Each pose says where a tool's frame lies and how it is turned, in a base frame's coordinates. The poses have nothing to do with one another.
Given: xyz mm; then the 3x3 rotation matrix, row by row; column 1 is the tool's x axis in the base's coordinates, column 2 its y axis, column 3 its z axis. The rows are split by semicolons.
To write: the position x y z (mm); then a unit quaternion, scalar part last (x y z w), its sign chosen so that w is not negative. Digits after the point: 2 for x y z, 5 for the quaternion.
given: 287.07 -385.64 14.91; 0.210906 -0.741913 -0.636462; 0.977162 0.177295 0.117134; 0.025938 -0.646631 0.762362
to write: 287.07 -385.64 14.91 -0.26041 -0.22585 0.58612 0.73324
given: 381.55 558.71 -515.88; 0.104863 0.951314 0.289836; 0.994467 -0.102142 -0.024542; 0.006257 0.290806 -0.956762
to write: 381.55 558.71 -515.88 0.73549 0.66139 0.10065 0.10719
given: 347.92 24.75 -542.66; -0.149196 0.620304 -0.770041; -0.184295 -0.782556 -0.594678; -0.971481 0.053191 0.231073
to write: 347.92 24.75 -542.66 0.59209 0.18410 -0.73533 0.27355
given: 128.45 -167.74 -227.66; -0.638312 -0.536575 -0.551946; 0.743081 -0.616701 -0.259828; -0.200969 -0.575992 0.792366
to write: 128.45 -167.74 -227.66 -0.21565 -0.23940 0.87284 0.36652
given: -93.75 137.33 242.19; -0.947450 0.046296 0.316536; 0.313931 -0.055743 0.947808; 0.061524 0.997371 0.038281
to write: -93.75 137.33 242.19 0.13230 0.68070 0.71440 0.09366
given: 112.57 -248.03 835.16; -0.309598 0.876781 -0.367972; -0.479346 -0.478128 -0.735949; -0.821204 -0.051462 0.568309
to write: 112.57 -248.03 835.16 0.38737 0.25650 -0.76747 0.44175
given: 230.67 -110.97 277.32; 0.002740 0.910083 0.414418; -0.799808 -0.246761 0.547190; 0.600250 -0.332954 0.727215
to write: 230.67 -110.97 277.32 -0.36135 -0.07629 -0.70200 0.60893
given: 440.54 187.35 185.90; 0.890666 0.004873 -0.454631; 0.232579 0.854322 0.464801; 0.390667 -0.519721 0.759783
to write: 440.54 187.35 185.90 -0.26295 -0.22576 0.06082 0.93605
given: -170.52 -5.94 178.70; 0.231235 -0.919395 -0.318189; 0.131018 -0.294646 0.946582; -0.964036 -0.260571 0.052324
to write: -170.52 -5.94 178.70 -0.60695 0.32473 0.52814 0.49722
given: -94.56 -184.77 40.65; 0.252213 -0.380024 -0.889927; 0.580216 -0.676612 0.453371; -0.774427 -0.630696 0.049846
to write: -94.56 -184.77 40.65 -0.68538 -0.07302 0.60709 0.39543
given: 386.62 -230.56 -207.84; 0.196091 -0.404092 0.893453; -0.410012 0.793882 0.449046; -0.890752 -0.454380 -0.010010
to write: 386.62 -230.56 -207.84 -0.32102 0.63400 -0.00210 0.70356
